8 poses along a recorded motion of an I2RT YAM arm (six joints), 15 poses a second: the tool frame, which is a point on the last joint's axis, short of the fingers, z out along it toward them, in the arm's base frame.
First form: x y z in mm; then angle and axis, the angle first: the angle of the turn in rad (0 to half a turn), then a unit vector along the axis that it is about.
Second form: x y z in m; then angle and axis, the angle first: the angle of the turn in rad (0 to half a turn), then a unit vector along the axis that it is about. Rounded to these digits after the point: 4 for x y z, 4 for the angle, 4 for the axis.
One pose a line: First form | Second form
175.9, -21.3, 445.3, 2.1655, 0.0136, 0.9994, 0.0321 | 0.1759, -0.0213, 0.4453, 2.1655, 0.0136, 0.9994, 0.0321
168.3, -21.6, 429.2, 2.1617, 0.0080, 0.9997, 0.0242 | 0.1683, -0.0216, 0.4292, 2.1617, 0.0080, 0.9997, 0.0242
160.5, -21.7, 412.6, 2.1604, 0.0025, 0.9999, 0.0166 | 0.1605, -0.0217, 0.4126, 2.1604, 0.0025, 0.9999, 0.0166
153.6, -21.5, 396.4, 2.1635, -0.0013, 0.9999, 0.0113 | 0.1536, -0.0215, 0.3964, 2.1635, -0.0013, 0.9999, 0.0113
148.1, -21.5, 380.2, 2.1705, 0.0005, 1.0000, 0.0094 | 0.1481, -0.0215, 0.3802, 2.1705, 0.0005, 1.0000, 0.0094
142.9, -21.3, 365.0, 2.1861, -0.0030, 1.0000, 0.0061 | 0.1429, -0.0213, 0.3650, 2.1861, -0.0030, 1.0000, 0.0061
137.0, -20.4, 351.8, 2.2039, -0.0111, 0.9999, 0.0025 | 0.1370, -0.0204, 0.3518, 2.2039, -0.0111, 0.9999, 0.0025
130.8, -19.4, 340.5, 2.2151, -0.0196, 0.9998, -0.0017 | 0.1308, -0.0194, 0.3405, 2.2151, -0.0196, 0.9998, -0.0017
